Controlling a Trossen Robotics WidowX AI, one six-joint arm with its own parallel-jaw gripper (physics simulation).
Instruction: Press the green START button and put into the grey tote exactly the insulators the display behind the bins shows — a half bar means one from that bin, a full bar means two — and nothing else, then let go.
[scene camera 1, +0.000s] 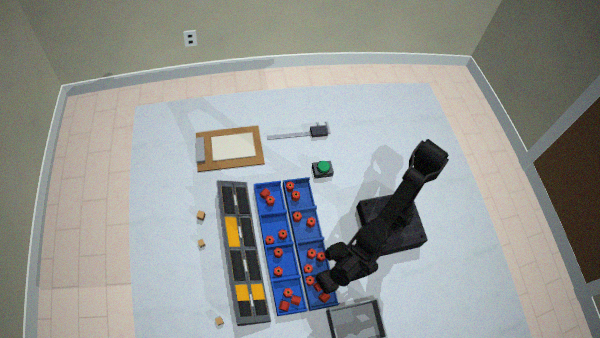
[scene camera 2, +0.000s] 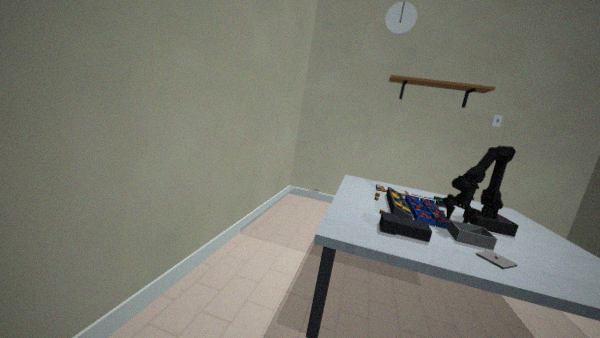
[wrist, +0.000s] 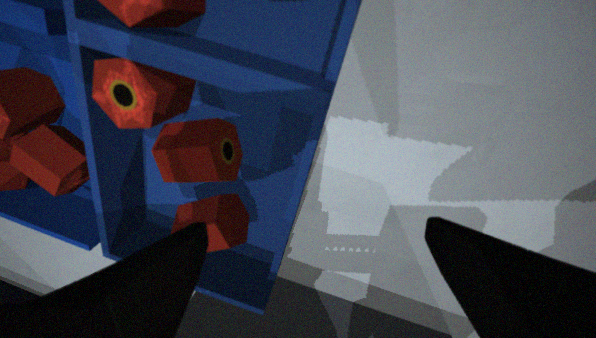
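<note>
My gripper (scene camera 1: 327, 267) (wrist: 317, 230) is open and empty at the near-row end bin (wrist: 200, 47) beside the tote. In the wrist view its left finger partly hides the lowest of that bin's three red insulators (wrist: 125, 95) (wrist: 200, 150) (wrist: 227, 220); its right finger is beyond the bin's outer wall. Blue bins stand in two rows of four, all holding insulators. The display (scene camera 1: 252, 320) shows a full yellow bar in the far row, second from the button end, and half bars in both windows at the tote end. The green START button (scene camera 1: 324, 166) stands beyond the bins. The grey tote (scene camera 1: 352, 306) (scene camera 2: 467, 240) is partly cut off in scene camera 1; no insulator shows there.
A clipboard (scene camera 1: 233, 147) and a caliper (scene camera 1: 318, 131) lie beyond the bins. Small wooden cubes (scene camera 1: 201, 215) (scene camera 1: 201, 243) (scene camera 1: 219, 320) lie behind the display. In scene camera 2, a black box (scene camera 2: 405, 227) stands near the display and a flat grey plate (scene camera 2: 496, 259) lies near the tote.
</note>
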